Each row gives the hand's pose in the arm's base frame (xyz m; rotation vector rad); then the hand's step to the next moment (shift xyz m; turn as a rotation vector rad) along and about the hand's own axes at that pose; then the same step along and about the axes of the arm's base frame.
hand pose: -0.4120 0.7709 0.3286 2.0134 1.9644 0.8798
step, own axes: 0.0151 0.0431 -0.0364 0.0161 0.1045 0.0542
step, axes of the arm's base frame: 0.0162 0.0006 0.0561 0.1162 0.0191 0.0158
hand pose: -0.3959 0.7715 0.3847 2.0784 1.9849 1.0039
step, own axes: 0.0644 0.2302 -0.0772 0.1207 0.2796 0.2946
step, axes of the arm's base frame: 0.1533 -0.0026 0.1990 0.3825 0.1768 -0.0442
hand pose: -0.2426 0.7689 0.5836 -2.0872 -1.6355 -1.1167
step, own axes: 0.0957 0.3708 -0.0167 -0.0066 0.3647 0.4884
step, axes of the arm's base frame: 0.3379 -0.0650 0.1688 0.5298 0.1792 -0.2425
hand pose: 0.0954 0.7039 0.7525 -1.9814 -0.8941 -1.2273
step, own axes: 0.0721 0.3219 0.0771 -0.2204 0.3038 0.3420
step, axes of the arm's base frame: 0.3214 -0.1061 -0.0136 0.3379 0.0514 -0.3755
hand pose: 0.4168 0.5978 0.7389 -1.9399 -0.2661 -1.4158
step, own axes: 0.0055 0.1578 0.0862 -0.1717 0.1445 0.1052
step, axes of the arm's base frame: 0.1524 -0.0604 -0.0741 0.0923 0.0030 -0.2300
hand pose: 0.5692 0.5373 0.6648 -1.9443 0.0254 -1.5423
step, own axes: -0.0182 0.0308 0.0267 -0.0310 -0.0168 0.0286
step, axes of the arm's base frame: 0.0291 -0.0046 -0.0335 0.0094 0.0389 -0.0214
